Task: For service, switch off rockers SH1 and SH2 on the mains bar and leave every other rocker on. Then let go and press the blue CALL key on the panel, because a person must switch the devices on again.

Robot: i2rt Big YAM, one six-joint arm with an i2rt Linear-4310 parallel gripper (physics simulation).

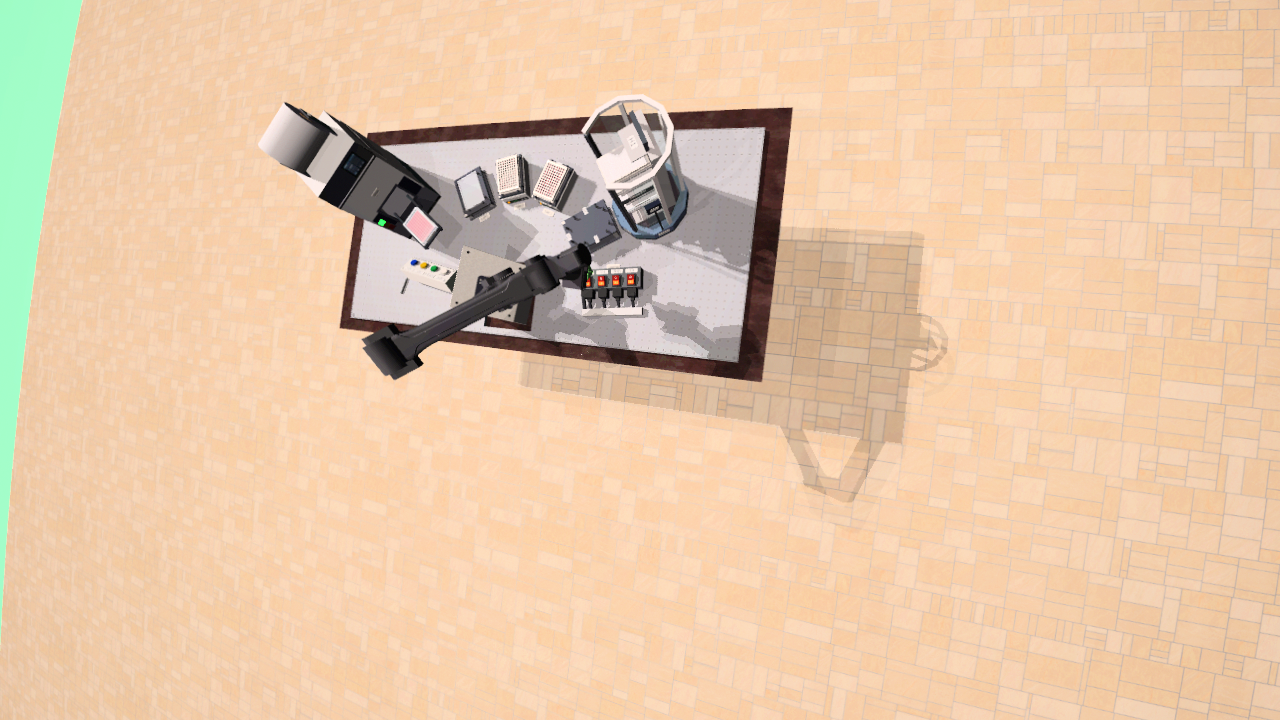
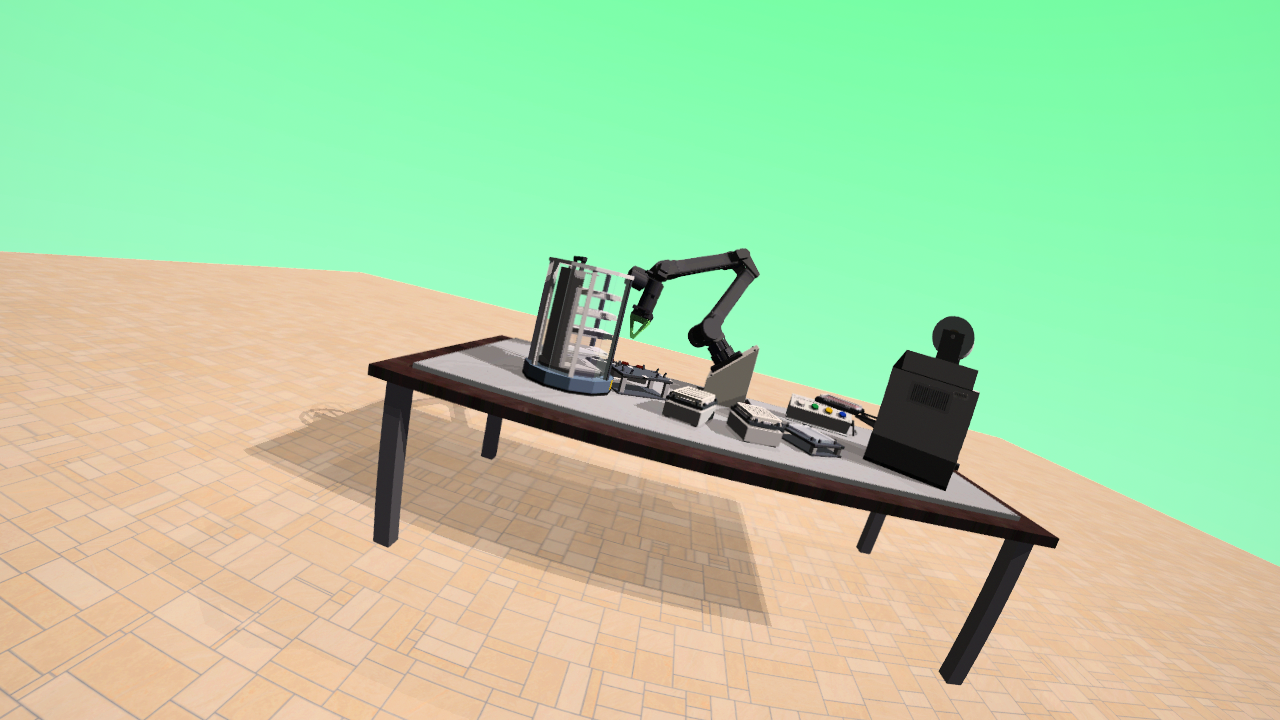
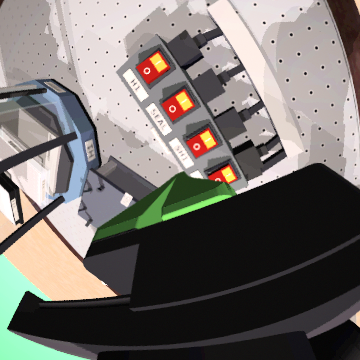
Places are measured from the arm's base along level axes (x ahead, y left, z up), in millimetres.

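Where they show: gripper, fingertip midpoint: (image 1: 591, 272) (image 2: 631, 338) (image 3: 182, 179); arm's base, origin of the base link: (image 2: 727, 363).
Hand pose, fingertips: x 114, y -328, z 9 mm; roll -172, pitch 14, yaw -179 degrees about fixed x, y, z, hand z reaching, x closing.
Things, the pixels of their top centre, and the offset from my fingertips.
- grey mains bar, middle of its top: (image 3: 215, 108) (image 1: 608, 290) (image 2: 618, 357) dy -33, dx -32, dz -80 mm
- SEAL, middle of its top: (image 3: 176, 105) dy -51, dx +5, dz -80 mm
- SH1, middle of its top: (image 3: 200, 143) (image 1: 600, 280) dy -2, dx -5, dz -80 mm
- Rocker SH2, middle of its top: (image 3: 222, 178) dy +47, dx -15, dz -80 mm
- key panel, middle of its top: (image 2: 822, 402) (image 1: 423, 271) dy +683, dx -80, dz -49 mm
- blue key, middle of its top: (image 1: 412, 262) dy +756, dx -50, dz -58 mm
The grey mains bar (image 3: 162, 107) (image 1: 613, 287) lies on the table with four red rockers in a row. Rockers H1 (image 3: 152, 68), SEAL (image 3: 178, 103) and SH1 (image 3: 201, 141) each show a lit yellow half on the I side. Rocker SH2 (image 3: 223, 174) is also lit and is partly hidden behind my green fingertips. My gripper (image 3: 182, 179) (image 1: 586, 266) (image 2: 637, 326) is shut and empty, and hangs above the SH2 end of the bar. The key panel (image 1: 427, 270) (image 2: 819, 412) lies to the left of the arm's base, with the blue key (image 1: 413, 263) at its end.
A tall carousel rack on a blue base (image 1: 666, 210) (image 2: 573, 380) (image 3: 76, 118) stands close behind the bar. A grey stand (image 1: 590, 223) (image 3: 114, 189) sits beside it. Tip boxes (image 1: 512, 176) and a black device (image 1: 357, 170) (image 2: 922, 420) stand farther left.
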